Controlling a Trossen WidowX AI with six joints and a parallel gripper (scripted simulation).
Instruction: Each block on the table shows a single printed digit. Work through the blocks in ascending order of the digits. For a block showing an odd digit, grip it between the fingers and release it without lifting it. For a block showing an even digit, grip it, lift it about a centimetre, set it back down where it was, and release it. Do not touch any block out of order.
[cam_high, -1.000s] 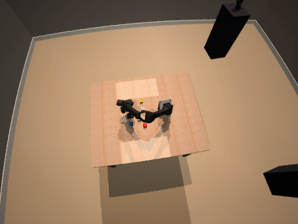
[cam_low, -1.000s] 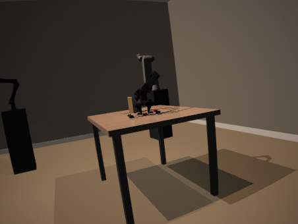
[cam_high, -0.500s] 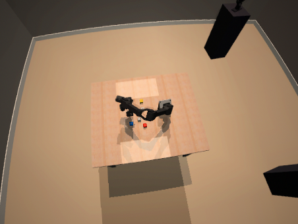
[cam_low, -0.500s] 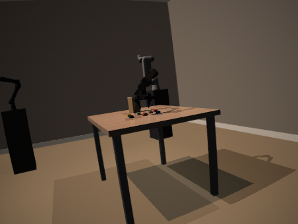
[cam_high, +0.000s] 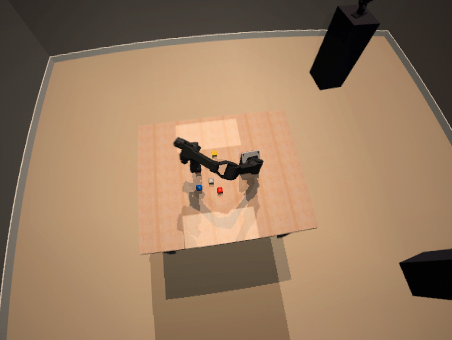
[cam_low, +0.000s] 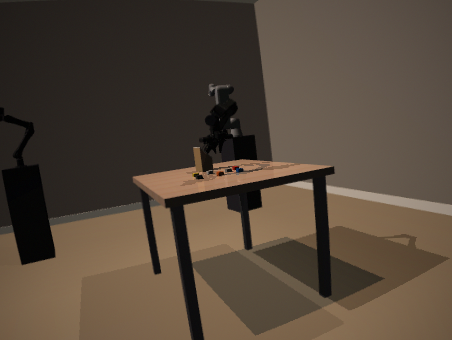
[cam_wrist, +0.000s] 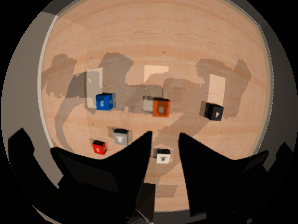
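The grey block is 110 mm below my gripper tip, 90 mm to the left of it and 70 mm behind it. The rest, counted from my gripper tip: orange block: 110 mm below; black block: 130 mm to the right, 110 mm below, 20 mm behind; blue block: 120 mm to the left, 110 mm below, 20 mm ahead.
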